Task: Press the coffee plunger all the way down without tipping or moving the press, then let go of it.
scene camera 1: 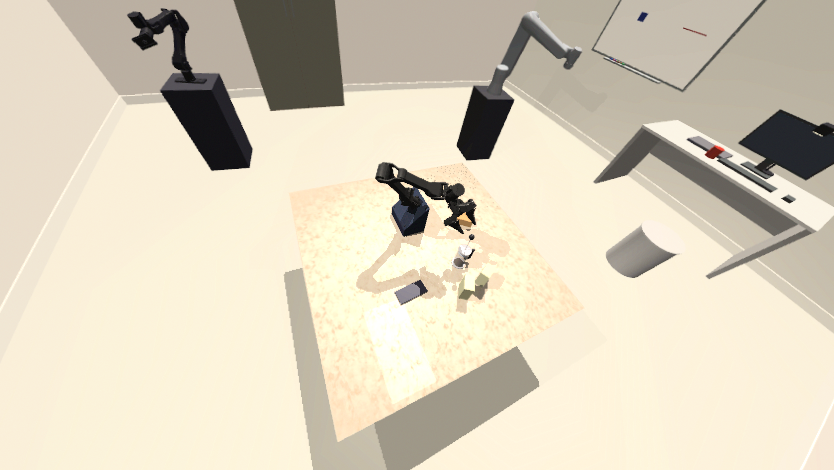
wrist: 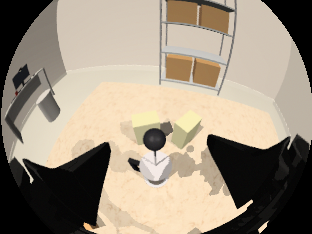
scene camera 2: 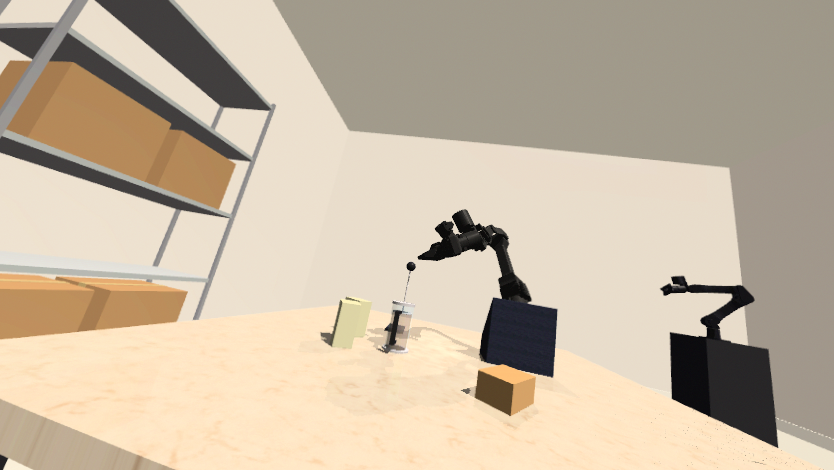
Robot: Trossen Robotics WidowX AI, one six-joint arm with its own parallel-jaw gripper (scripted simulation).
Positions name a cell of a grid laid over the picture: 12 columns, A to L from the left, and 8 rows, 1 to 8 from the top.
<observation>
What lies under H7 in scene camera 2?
An orange box.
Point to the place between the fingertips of my gripper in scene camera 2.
G5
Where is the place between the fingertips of my gripper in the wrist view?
G5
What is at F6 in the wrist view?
A glass coffee press.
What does my gripper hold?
Nothing.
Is my gripper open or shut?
Open.
</observation>
